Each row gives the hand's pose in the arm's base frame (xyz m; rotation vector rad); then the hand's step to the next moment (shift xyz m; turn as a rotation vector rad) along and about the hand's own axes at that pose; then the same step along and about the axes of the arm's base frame.
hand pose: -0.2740 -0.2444 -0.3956 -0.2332 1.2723 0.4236
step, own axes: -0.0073 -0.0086 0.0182 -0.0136 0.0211 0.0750
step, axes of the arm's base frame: 0.0179 -0.0018 0.0116 0.0532 0.0464 0.0357
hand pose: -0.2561 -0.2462 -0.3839 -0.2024 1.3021 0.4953
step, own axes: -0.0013 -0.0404 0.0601 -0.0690 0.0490 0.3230
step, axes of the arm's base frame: 0.0706 -0.0109 0.0119 0.2462 0.1607 0.1582
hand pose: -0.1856 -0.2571 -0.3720 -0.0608 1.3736 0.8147
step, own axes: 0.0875 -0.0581 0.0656 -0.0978 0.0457 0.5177
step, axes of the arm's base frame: 0.0843 0.0312 -0.0851 0.4122 0.2396 0.2288
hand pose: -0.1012 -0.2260 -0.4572 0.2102 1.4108 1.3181
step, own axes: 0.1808 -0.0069 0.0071 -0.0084 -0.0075 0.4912
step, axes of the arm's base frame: -0.0536 0.1353 -0.1077 0.3885 0.2716 0.1292
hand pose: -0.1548 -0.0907 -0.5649 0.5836 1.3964 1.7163
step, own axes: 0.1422 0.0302 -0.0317 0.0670 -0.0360 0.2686
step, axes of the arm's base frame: -0.1121 0.0979 -0.0003 0.1829 0.2088 0.0301
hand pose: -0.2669 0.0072 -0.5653 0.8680 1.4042 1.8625
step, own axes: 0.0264 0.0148 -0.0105 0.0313 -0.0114 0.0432
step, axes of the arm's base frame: -0.0252 0.0123 0.0155 0.0182 0.0514 0.0020
